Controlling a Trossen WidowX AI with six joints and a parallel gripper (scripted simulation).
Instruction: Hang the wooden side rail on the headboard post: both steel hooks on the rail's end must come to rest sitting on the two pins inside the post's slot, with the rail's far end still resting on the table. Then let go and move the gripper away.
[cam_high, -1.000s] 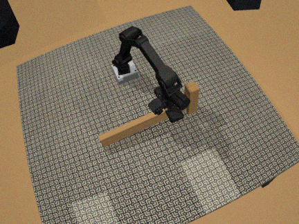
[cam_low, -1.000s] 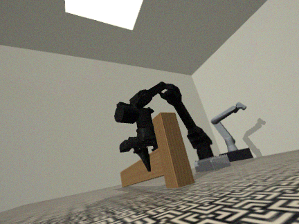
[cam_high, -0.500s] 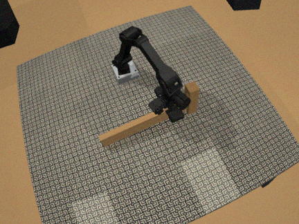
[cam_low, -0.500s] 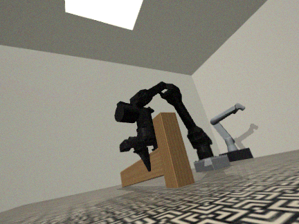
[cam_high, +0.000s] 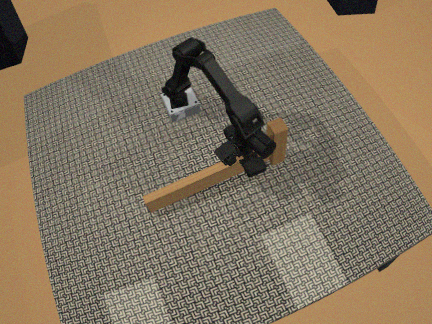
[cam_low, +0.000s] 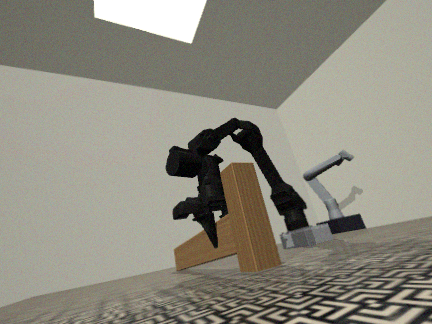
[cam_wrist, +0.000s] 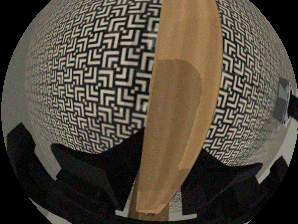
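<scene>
Right now the headboard post is 30 mm behind my gripper tip, 110 mm to the left of it and 40 mm above it.
</scene>
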